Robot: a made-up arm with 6 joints.
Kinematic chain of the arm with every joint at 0, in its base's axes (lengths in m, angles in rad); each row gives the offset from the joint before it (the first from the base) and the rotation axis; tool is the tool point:
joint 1: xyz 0 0 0.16 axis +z
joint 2: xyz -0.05 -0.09 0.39 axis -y
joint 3: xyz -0.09 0 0.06 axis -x
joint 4: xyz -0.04 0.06 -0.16 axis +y
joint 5: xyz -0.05 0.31 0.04 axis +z
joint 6: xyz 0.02 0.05 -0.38 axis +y
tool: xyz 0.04 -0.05 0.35
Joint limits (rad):
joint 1: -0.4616..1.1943
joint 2: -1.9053..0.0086
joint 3: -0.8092..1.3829
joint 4: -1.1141..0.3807
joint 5: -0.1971..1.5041
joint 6: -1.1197..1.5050
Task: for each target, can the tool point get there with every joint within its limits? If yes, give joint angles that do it. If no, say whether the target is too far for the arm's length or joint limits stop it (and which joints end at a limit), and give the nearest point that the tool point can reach.
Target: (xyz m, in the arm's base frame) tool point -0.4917 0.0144 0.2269
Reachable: yes | joints 0.4768 -1.2980 0.4523 -0.2955 0.4282 1.1982
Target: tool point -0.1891 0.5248 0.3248
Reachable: yes | joints -0.2003 -0.6297 0.2160 -0.2169 1.2199 0.7287
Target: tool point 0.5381 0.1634 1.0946
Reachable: no: joint limits stop it (at a limit: joint 1, joint 3, joint 4, joint 5, joint 6) | nearest point 0.4169 0.1654 0.9648 | short by 0.178 m
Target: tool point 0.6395 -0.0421 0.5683
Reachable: no: joint limits stop it (at a limit: joint 1, joint 3, joint 4, joint 6) | nearest point 0.5342 0.0567 0.5644 | short by 0.144 m
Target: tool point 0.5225 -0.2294 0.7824
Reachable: no: joint limits stop it (at a limit: joint 1, joint 2, joint 3, joint 6) | nearest point 0.3800 -0.2840 0.7893 | short by 0.153 m
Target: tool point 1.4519 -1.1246 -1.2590
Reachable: no: too far | nearest point 0.3329 -0.3950 -0.2132 | short by 1.697 m
